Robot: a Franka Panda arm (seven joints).
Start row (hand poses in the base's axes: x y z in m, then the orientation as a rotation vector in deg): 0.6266, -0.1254, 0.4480, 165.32, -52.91, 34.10
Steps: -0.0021, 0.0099, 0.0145, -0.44, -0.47, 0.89; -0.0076, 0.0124, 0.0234, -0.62, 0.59, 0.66; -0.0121, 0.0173, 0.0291, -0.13, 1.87, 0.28; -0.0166, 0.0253, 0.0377, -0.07, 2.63, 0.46; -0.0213, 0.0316, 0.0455, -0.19, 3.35, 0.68; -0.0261, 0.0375, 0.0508, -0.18, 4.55, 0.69; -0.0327, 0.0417, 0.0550, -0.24, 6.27, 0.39; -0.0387, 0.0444, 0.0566, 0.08, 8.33, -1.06; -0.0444, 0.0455, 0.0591, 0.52, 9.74, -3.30
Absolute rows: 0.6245, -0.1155, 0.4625, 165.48, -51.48, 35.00; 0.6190, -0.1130, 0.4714, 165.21, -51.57, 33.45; 0.6145, -0.1081, 0.4771, 165.42, -52.21, 31.36; 0.6100, -0.1001, 0.4857, 165.58, -51.89, 30.22; 0.6053, -0.0938, 0.4935, 165.61, -51.42, 29.20; 0.6005, -0.0879, 0.4988, 165.60, -51.24, 27.42; 0.5939, -0.0837, 0.5030, 165.30, -51.37, 24.86; 0.5879, -0.0810, 0.5046, 164.55, -53.22, 21.62; 0.5822, -0.0799, 0.5071, 163.36, -56.27, 19.24
